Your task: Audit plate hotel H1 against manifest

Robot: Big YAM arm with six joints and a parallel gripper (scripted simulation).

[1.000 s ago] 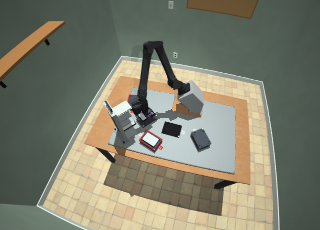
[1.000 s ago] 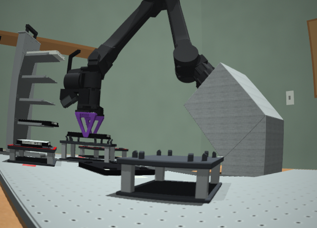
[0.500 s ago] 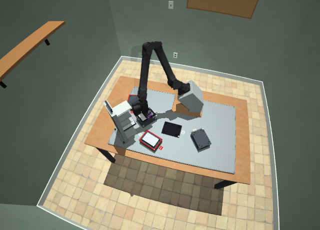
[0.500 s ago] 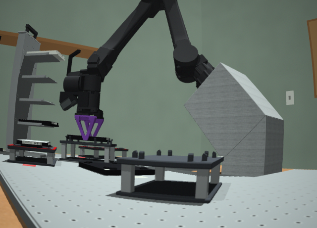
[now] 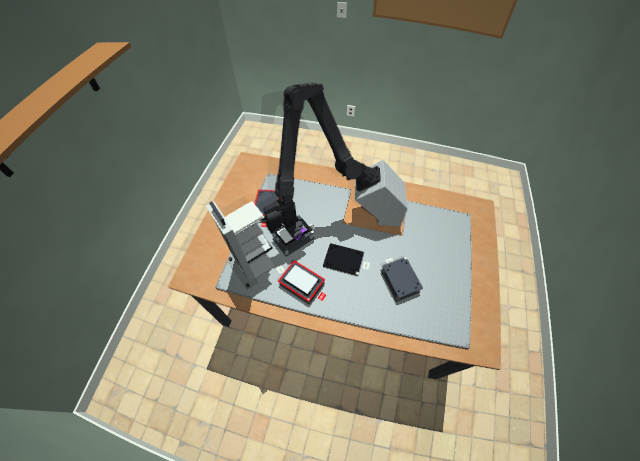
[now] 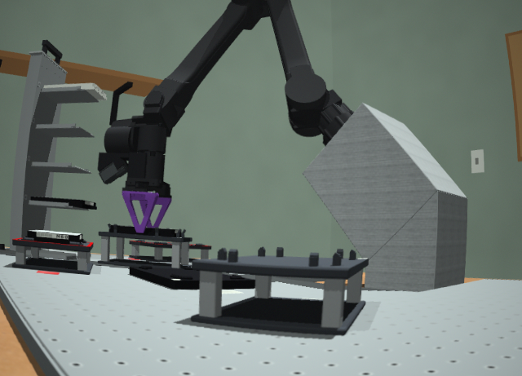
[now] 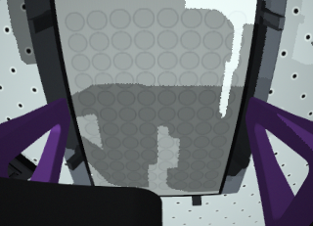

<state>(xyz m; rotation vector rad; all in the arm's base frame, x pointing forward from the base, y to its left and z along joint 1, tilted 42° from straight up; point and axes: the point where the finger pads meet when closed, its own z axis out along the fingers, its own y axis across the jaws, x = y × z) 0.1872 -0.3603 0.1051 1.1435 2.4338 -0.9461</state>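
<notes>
Right now the regrip nest is 2 cm below my hand. Also, from my hand: H1 deck label: 16 cm ahead, 4 cm to the right, 7 cm below; then RG deck label: 7 cm behind, 8 cm to the left, 7 cm below; then QR2 deck label: 7 cm behind, 15 cm to the right, 7 cm below.
</notes>
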